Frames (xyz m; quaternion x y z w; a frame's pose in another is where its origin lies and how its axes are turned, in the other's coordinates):
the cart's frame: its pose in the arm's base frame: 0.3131 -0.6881 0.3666 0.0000 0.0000 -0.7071 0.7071
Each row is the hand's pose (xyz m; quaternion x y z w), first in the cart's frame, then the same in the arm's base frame.
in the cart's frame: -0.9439 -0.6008 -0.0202 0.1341 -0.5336 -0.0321 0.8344
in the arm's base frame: -0.2877 0.2558 0.3464 -0.2825 -0.4721 -0.6127 0.5673
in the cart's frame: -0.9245 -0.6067 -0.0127 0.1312 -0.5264 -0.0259 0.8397
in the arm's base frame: -0.2936 0.2364 0.3539 -0.2794 -0.4650 -0.6120 0.5754
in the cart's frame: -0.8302 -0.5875 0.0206 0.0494 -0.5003 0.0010 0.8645
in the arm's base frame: -0.2744 0.1421 0.3872 -0.3188 -0.3887 -0.6106 0.6120
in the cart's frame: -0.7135 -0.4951 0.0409 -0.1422 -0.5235 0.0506 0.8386
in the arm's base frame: -0.1820 0.0254 0.4075 -0.4707 -0.2696 -0.5572 0.6287
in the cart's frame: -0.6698 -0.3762 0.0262 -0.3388 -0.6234 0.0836 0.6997
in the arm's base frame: -0.0631 -0.0183 0.3928 -0.6804 -0.2012 -0.4357 0.5539
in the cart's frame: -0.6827 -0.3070 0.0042 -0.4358 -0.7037 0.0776 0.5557
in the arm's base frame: 0.0061 -0.0054 0.3708 -0.8058 -0.1894 -0.3381 0.4478
